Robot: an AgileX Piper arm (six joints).
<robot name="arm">
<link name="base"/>
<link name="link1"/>
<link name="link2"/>
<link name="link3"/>
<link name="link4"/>
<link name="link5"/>
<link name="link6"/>
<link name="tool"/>
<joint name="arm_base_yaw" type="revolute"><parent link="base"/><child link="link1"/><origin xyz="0 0 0.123"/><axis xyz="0 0 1"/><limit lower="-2.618" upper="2.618"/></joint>
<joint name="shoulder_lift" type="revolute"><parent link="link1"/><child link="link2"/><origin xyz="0 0 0"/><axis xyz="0 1 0"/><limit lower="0" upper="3.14"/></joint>
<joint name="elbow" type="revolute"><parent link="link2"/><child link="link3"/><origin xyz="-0.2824 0 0.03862"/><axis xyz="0 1 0"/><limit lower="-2.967" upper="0"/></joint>
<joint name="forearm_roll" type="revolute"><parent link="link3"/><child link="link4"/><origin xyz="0.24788 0 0.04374"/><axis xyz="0.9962 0 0.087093"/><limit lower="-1.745" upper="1.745"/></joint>
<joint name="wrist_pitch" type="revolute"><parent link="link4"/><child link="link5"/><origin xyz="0 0 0"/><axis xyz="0 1 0"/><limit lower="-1.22" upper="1.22"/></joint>
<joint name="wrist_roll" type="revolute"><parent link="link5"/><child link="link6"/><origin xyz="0.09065 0 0.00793"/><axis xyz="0.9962 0 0.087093"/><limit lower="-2.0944" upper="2.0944"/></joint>
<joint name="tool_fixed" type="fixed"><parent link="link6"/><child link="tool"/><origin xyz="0 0 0" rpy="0 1.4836 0"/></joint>
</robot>
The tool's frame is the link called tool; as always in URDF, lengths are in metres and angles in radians.
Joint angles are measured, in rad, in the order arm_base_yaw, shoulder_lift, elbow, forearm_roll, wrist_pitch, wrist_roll. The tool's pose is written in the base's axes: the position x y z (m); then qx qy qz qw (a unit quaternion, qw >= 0). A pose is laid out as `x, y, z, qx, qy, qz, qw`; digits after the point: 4 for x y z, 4 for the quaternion.
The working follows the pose.
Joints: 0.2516, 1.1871, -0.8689, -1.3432, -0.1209, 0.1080
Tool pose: 0.2566, 0.0770, 0.3450, -0.5507, 0.5451, -0.2570, 0.5775
Where each joint sits with the arm in this pose, in the base's axes (m; each line is computed from the numbers above, not from the rounded line before):
arm_base_yaw: 0.0000 0.0000 0.1230
shoulder_lift: 0.0000 0.0000 0.1230
elbow: -0.0677 -0.0174 0.3993
forearm_roll: 0.1736 0.0446 0.3633
wrist_pitch: 0.1736 0.0446 0.3633
wrist_roll: 0.2566 0.0770 0.3450
the tool: 0.2566 0.0770 0.3450

